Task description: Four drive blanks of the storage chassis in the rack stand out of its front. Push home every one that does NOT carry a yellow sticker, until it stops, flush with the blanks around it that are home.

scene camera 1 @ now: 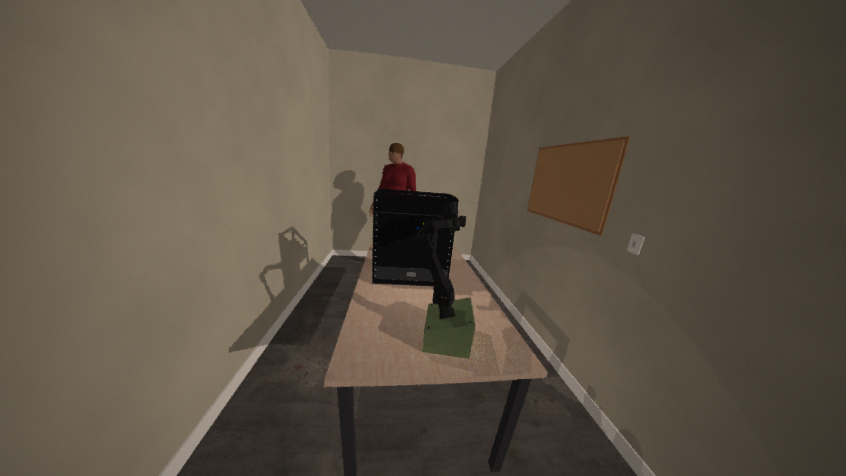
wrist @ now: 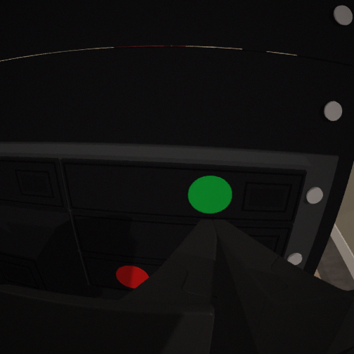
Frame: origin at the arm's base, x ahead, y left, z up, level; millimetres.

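Seen in the pictures: arm's base, link origin: (scene camera 1: pixel 446 313).
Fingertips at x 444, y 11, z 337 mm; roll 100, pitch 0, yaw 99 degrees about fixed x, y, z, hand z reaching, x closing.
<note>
Offsets run from my fingertips to a thing's top centre. "spot": to the spot under its first point. Level surfaces: height alone.
The dark storage chassis sits in the black rack @[124 mm up, 167 mm ahead, 193 mm left] (scene camera 1: pixel 402 248). In the wrist view, a blank (wrist: pixel 125 186) with a round green sticker (wrist: pixel 210 194) is at the top right and looks about level with the blank (wrist: pixel 35 183) to its left. Below that left one, a blank (wrist: pixel 25 225) seems to stand out. A red sticker (wrist: pixel 132 276) shows on a lower blank, partly behind the fingers. My gripper (wrist: pixel 210 231) is shut and empty, its tips just below the green sticker; contact cannot be told. In the scene view, tiny blue @[spot: 55 mm down, 22 mm back, 162 mm left] (scene camera 1: pixel 417 227) and yellow (scene camera 1: pixel 423 223) spots show beside the arm.
The arm (scene camera 1: pixel 438 266) rises from a green block (scene camera 1: pixel 448 340) on the wooden table @[474 mm down] (scene camera 1: pixel 378 361) and covers the rack's right part in the scene view. Round bolts (wrist: pixel 314 195) line the rack's right rail. A person in red (scene camera 1: pixel 397 176) stands behind the rack.
</note>
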